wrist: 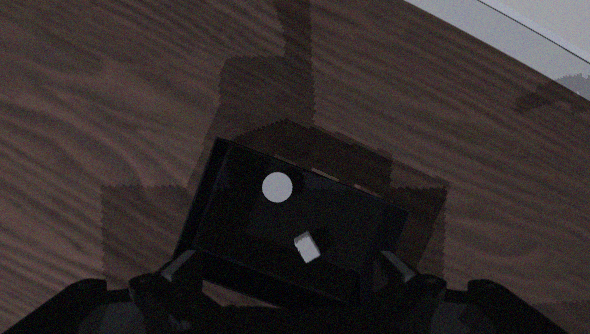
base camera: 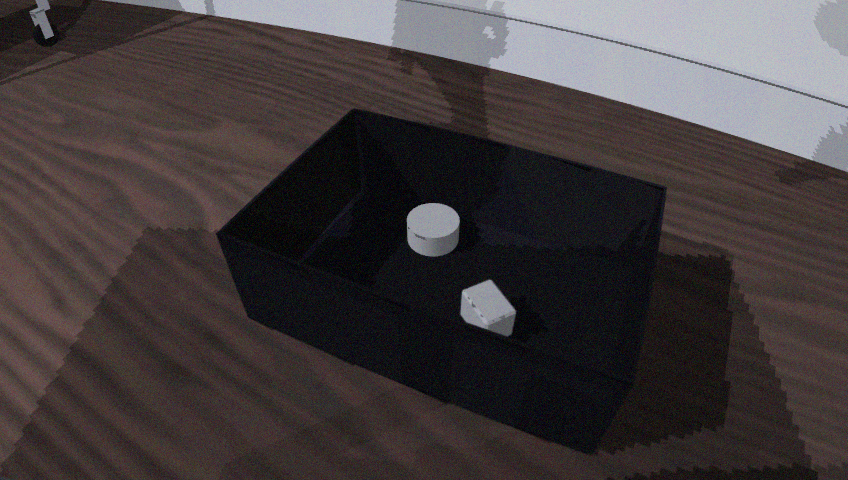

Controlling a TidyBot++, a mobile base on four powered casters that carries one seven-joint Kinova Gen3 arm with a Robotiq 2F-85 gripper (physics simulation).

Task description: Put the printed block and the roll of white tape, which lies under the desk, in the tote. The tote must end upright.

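Frame: origin at the arm's base, x up, y back, z right, level; millimetres.
Seen in the pictures: gripper, between the fingertips: (wrist: 288,270).
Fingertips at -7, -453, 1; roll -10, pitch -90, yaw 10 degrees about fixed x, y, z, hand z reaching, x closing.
Observation:
Offsets run from my fingertips to a thing's top centre, as dx, dy, dz. "*": to the spot under its first point.
The black tote {-289, +61, +6} (base camera: 333,321) (wrist: 200,200) stands upright on the wood floor. The roll of white tape {-362, -7, -16} (base camera: 433,229) (wrist: 277,187) lies flat on the tote's floor, toward its far side. The printed block {-354, +94, +35} (base camera: 488,308) (wrist: 307,247), small and pale, lies in the tote near its near wall, apart from the tape. My gripper (wrist: 288,270) is open and empty, high above the tote, with its fingertips wide apart at the lower part of the wrist view. It does not show in the base camera view.
A white wall (base camera: 654,77) (wrist: 520,30) runs behind the tote, with wood floor between. A dark caster wheel with a light bracket {* -349, -551, -873} (base camera: 44,29) stands at the far left in the base camera view. Shadows fall on the floor around the tote.

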